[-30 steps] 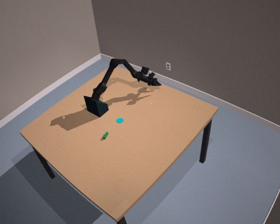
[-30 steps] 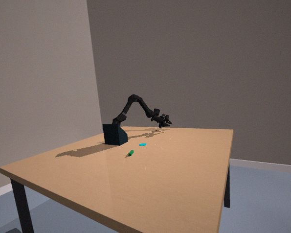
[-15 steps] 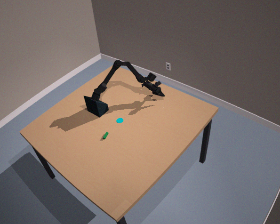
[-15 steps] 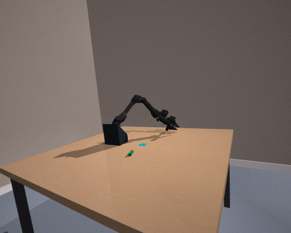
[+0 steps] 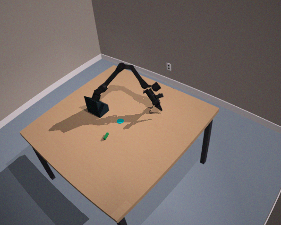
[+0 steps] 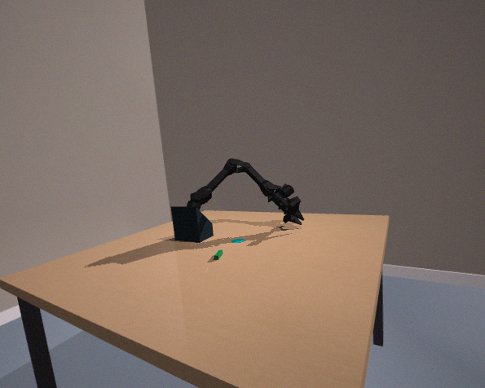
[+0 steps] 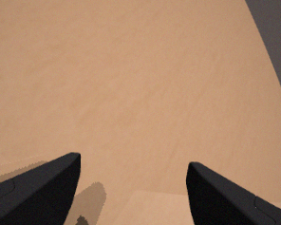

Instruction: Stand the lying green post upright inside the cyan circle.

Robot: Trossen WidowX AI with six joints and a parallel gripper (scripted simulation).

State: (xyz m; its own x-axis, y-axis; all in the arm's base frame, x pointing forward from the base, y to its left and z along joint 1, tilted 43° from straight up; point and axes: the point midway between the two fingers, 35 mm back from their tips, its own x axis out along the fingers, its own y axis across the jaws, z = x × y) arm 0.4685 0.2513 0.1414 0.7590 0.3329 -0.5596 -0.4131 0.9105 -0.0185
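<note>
Now: gripper tip 230 mm past the green post, 460 mm to the left of it and 20 mm above it. Round my gripper tip: cyan circle: 250 mm behind, 260 mm to the right, 30 mm below.
</note>
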